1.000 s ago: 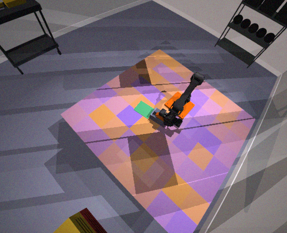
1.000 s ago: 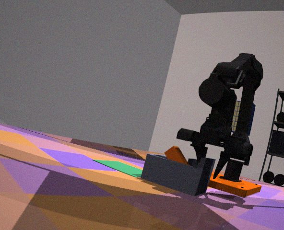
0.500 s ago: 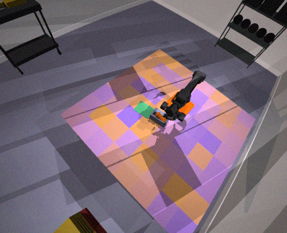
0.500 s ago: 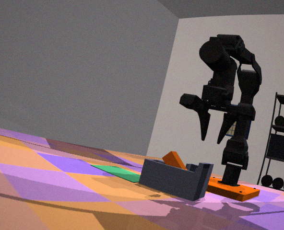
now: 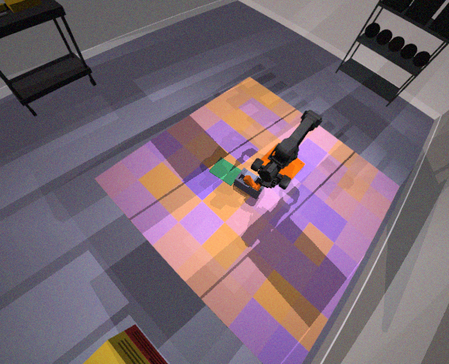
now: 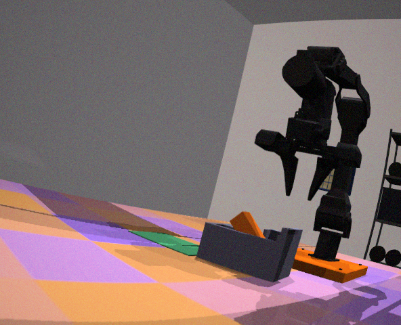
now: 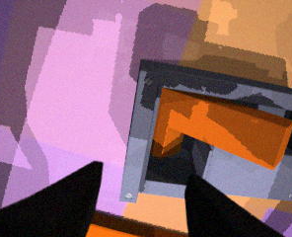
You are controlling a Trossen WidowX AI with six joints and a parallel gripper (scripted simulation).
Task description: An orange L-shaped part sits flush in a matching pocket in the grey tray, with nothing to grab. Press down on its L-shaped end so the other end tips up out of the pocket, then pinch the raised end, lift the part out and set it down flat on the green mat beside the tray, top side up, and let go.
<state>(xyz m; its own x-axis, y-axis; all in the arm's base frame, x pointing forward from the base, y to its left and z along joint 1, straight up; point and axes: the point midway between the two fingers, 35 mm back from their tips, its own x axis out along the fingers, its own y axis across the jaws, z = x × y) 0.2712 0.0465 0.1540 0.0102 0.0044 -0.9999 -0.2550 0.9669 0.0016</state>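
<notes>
My gripper tip is 10 cm above the orange L-shaped part and 4 cm to the left of it. The rest, counted from my gripper tip: green mat 22 cm to the right, 16 cm below, 5 cm ahead.
</notes>
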